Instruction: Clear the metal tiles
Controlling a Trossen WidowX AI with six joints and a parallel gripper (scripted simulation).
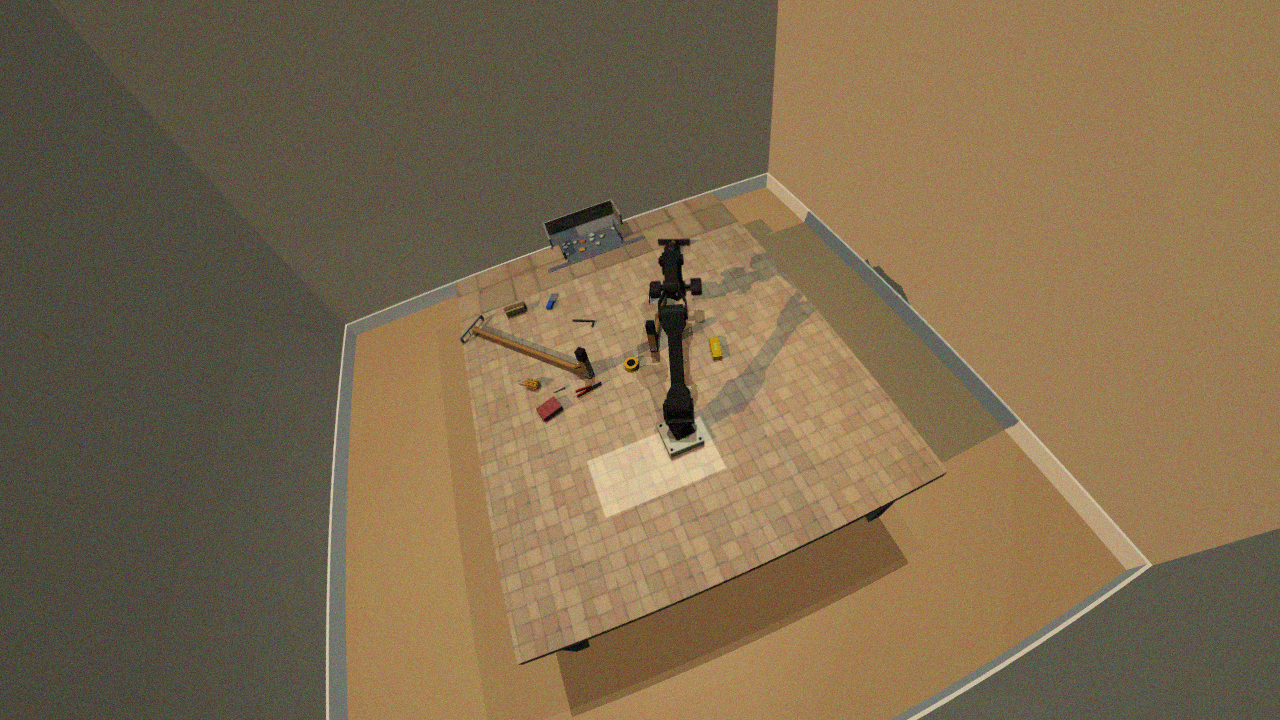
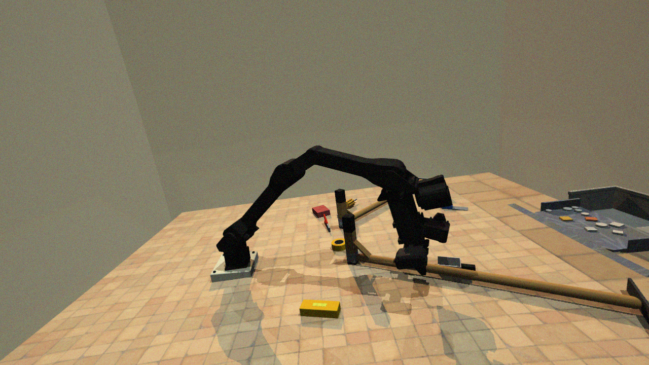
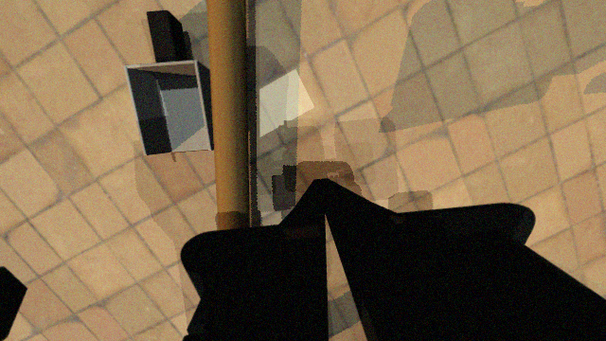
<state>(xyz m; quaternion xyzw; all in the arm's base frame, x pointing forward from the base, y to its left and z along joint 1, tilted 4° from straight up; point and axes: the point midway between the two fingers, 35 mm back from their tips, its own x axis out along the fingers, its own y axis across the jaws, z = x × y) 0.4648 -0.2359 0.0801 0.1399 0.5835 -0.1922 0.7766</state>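
Now: gripper tip 110 mm short of the small grey box, 40 mm to the right of it and 30 mm above it. The rest, counted from my gripper tip: yellow tape roll 270 mm to the left, 160 mm behind, 30 mm below; then yellow block 250 mm behind, 20 mm below, 10 mm to the right; then hex key 330 mm to the left, 120 mm ahead, 40 mm below.
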